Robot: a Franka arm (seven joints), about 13 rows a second.
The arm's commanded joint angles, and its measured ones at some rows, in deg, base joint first. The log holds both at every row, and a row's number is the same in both.
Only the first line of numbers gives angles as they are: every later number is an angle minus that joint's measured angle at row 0.
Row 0, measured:
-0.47, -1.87, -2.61, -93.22, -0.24, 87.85, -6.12
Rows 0 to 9, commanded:
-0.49, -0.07, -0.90, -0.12, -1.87, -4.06, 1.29
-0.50, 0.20, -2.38, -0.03, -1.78, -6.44, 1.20
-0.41, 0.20, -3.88, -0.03, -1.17, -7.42, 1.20
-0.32, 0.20, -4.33, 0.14, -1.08, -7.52, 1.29
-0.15, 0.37, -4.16, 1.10, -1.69, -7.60, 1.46
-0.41, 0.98, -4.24, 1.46, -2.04, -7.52, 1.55
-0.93, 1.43, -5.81, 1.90, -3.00, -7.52, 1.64
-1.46, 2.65, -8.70, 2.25, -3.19, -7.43, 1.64
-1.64, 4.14, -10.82, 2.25, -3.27, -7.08, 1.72
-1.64, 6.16, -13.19, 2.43, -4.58, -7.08, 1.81
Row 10, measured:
-1.02, 1.76, -9.87, 0.12, -2.81, -6.59, 1.04
